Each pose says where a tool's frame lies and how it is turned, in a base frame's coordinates. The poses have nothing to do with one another.
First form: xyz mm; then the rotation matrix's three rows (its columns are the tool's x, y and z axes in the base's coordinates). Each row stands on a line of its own.
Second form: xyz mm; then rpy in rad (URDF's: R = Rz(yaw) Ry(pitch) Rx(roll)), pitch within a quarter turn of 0, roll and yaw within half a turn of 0. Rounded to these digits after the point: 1 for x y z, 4 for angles.
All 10 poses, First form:
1:
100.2 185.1 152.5
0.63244 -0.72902 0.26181
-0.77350 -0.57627 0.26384
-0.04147 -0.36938 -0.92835
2:
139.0 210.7 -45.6
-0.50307 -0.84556 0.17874
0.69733 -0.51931 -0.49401
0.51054 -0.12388 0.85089
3:
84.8 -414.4 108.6
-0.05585 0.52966 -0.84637
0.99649 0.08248 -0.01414
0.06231 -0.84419 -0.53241
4:
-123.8 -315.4 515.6
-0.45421 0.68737 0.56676
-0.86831 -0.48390 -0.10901
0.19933 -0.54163 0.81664
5:
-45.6 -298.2 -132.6
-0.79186 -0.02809 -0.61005
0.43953 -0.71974 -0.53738
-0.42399 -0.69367 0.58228
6:
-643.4 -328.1 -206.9
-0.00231 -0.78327 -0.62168
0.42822 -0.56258 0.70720
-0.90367 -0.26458 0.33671
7:
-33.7 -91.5 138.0
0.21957 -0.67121 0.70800
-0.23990 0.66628 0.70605
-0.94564 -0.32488 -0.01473
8:
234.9 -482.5 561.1
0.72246 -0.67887 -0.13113
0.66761 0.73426 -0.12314
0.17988 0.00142 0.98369
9:
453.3 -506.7 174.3
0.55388 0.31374 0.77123
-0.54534 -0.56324 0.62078
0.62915 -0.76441 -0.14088
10:
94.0 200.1 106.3
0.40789 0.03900 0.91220
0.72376 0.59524 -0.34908
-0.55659 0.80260 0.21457
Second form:
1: 100.2 185.1 152.5 -2.7629 0.0415 -0.8854
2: 139.0 210.7 -45.6 -0.1446 -0.5358 2.1958
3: 84.8 -414.4 108.6 -2.1335 -0.0624 1.6268
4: -123.8 -315.4 515.6 -0.5856 -0.2007 -2.0528
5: -45.6 -298.2 -132.6 -0.8725 0.4378 2.6349
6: -643.4 -328.1 -206.9 -0.6660 1.1283 1.5762
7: -33.7 -91.5 138.0 -1.6161 1.2396 -0.8296
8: 234.9 -482.5 561.1 0.0014 -0.1809 0.7460
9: 453.3 -506.7 174.3 -1.7530 -0.6805 -0.7776
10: 94.0 200.1 106.3 1.3096 0.5903 1.0576
